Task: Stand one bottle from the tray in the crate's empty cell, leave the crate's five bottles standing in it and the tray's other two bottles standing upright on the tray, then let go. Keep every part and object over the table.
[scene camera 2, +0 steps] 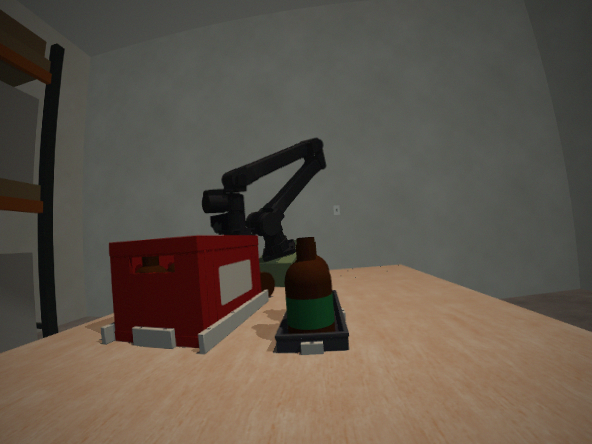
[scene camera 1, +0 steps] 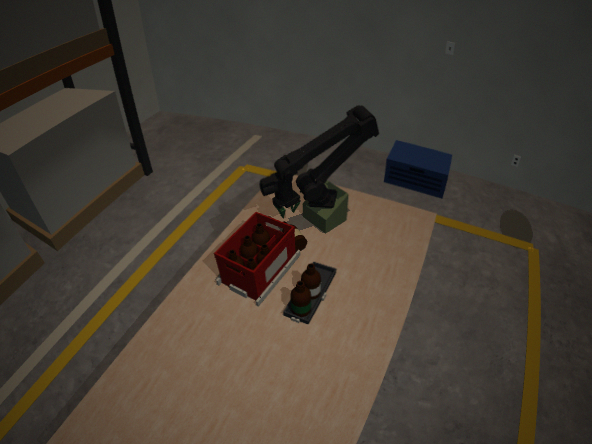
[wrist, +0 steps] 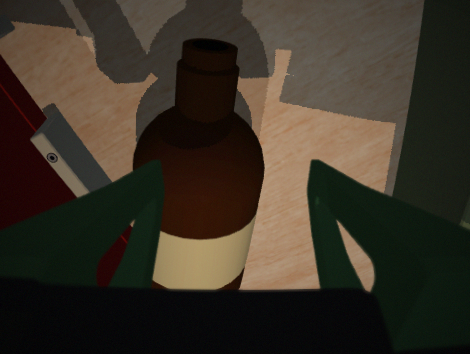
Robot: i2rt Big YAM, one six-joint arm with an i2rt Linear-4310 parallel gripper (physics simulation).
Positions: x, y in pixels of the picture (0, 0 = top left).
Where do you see a green-labelled bottle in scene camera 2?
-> At 308, 286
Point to a cream-labelled bottle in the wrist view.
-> At 213, 167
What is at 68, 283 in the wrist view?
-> The gripper.
